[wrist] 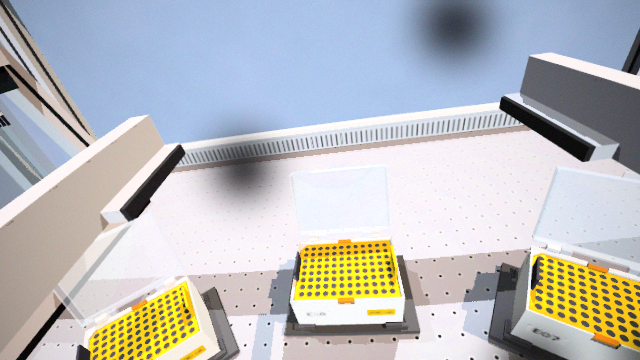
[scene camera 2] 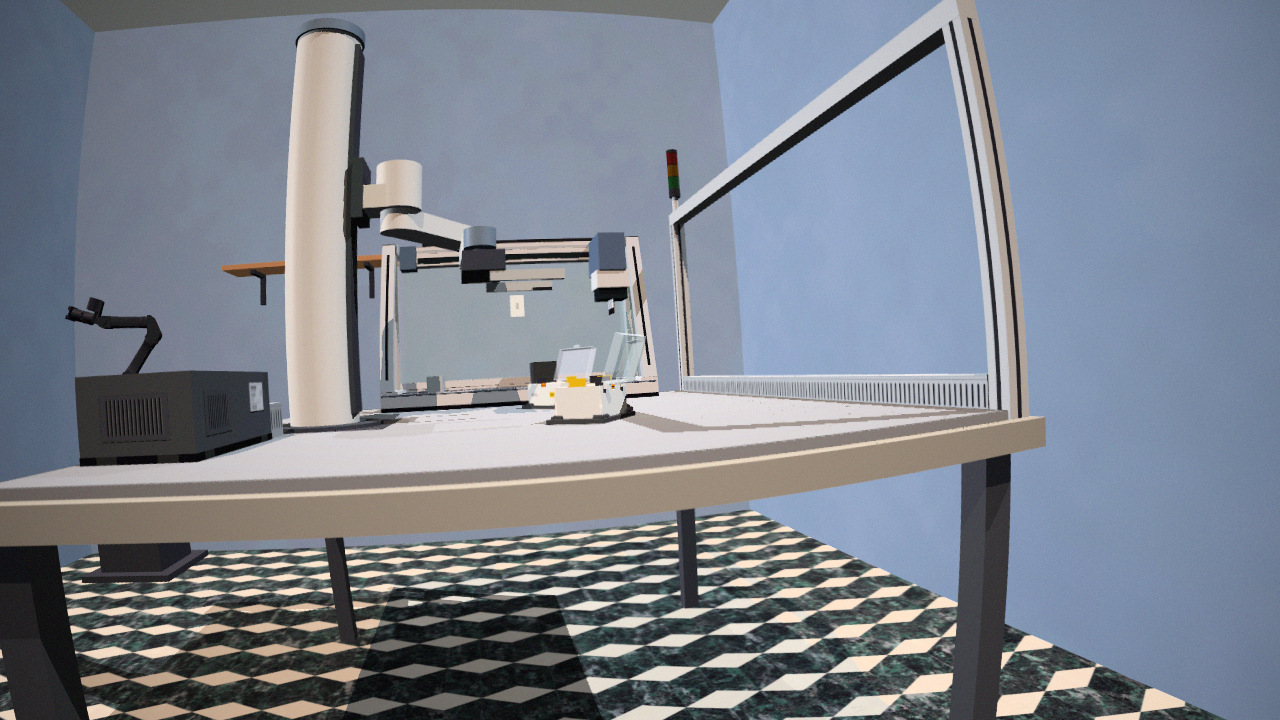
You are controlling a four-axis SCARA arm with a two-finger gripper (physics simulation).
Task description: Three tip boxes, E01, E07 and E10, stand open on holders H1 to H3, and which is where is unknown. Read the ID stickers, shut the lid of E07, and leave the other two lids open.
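Frame: origin at the arm's base, x down, y right, z back, level; metres.
Where they show: gripper, fingertip midpoint: (wrist: pixel 333 107) (scene camera 2: pixel 557 279).
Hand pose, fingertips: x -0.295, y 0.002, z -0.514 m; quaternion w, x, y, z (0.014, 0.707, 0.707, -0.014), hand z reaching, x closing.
Things, the pixels of their top centre, and the offset from my fingertips. "pt": a spot on its surface instead.
- right box at a spot on its surface: (wrist: pixel 542 334) pt dx +0.250, dy +0.174, dz -0.004 m
- middle box at a spot on its surface: (wrist: pixel 345 314) pt dx +0.251, dy -0.016, dz -0.040 m
- left box at a spot on its surface: (wrist: pixel 206 320) pt dx +0.252, dy -0.183, dz -0.040 m
- gantry frame at a spot on its surface: (scene camera 2: pixel 387 331) pt dx +0.052, dy -0.506, dz +0.442 m
- hanging dark-blue head at a spot on its surface: (scene camera 2: pixel 607 251) pt dx -0.148, dy -0.468, dz -0.210 m
- dark cabinet at a spot on its surface: (scene camera 2: pixel 138 420) pt dx +0.226, dy +0.549, dz +0.628 m
Three white tip boxes with yellow racks stand in dark holders in the wrist view, all with clear lids raised. The right box (wrist: pixel 542 334) has a sticker reading E07; its lid (wrist: pixel 590 215) stands open. The middle box (wrist: pixel 345 314) has a faint sticker that looks like E10; its lid (wrist: pixel 342 200) is open. The left box (wrist: pixel 206 320) is cut by the lower edge, its ID out of view; its lid (wrist: pixel 120 270) is open. My gripper (scene camera 2: pixel 526 280) (wrist: pixel 333 107) is wide open and empty, above the boxes and touching none. In scene camera 2 the boxes overlap, stickers unreadable.
A gantry frame (scene camera 2: pixel 387 331) with a hanging dark-blue head (scene camera 2: pixel 607 251) stands behind the boxes. A tall framed panel (scene camera 2: pixel 984 223) and a slotted rail (scene camera 2: pixel 832 388) (wrist: pixel 350 135) line the table edge. A dark cabinet (scene camera 2: pixel 138 420) stands left. Dark blurred spots cover parts of the wrist view.
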